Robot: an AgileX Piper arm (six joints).
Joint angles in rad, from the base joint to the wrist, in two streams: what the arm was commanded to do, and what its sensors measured. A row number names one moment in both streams.
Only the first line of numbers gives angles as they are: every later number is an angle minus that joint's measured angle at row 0.
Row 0, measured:
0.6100, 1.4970, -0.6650, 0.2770, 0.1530, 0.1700
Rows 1 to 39, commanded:
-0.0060, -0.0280, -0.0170, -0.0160, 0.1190, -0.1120
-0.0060, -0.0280, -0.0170, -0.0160, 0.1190, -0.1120
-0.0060, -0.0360, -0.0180, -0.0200, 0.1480, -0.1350
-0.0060, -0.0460, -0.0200, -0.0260, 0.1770, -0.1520
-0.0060, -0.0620, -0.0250, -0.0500, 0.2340, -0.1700
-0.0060, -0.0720, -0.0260, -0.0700, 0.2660, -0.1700
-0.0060, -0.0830, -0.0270, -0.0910, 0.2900, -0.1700
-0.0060, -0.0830, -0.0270, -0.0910, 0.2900, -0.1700
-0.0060, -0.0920, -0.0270, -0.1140, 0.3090, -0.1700
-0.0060, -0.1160, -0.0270, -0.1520, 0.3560, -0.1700
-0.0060, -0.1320, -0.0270, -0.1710, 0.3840, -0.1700
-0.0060, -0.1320, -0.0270, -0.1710, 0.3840, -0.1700
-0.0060, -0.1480, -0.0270, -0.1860, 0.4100, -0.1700
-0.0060, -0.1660, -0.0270, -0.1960, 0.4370, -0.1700
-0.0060, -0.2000, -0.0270, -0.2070, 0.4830, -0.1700
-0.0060, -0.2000, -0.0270, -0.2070, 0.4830, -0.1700
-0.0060, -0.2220, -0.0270, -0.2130, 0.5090, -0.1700
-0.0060, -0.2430, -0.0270, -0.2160, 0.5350, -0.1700
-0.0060, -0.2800, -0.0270, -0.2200, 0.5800, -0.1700
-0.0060, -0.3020, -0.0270, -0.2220, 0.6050, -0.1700
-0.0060, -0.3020, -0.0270, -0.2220, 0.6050, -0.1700
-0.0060, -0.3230, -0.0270, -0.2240, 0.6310, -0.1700
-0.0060, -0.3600, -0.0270, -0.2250, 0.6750, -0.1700
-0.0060, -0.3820, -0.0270, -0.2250, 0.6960, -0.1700
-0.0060, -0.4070, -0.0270, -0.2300, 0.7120, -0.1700
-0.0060, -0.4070, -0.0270, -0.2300, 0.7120, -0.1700
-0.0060, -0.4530, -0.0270, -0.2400, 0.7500, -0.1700
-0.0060, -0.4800, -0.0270, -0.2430, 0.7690, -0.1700
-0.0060, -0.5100, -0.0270, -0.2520, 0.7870, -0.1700
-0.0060, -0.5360, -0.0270, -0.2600, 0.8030, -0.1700
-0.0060, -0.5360, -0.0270, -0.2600, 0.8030, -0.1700
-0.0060, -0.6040, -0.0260, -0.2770, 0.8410, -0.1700
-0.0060, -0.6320, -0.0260, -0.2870, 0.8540, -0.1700
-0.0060, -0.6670, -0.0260, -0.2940, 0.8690, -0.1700
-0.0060, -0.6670, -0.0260, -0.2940, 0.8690, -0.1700
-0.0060, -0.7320, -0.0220, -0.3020, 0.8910, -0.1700
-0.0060, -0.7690, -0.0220, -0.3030, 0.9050, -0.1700
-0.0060, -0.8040, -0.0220, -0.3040, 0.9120, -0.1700
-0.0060, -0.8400, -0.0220, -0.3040, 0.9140, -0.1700
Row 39, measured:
0.0000, -0.7540, -0.0220, -0.2930, 0.8860, -0.1630
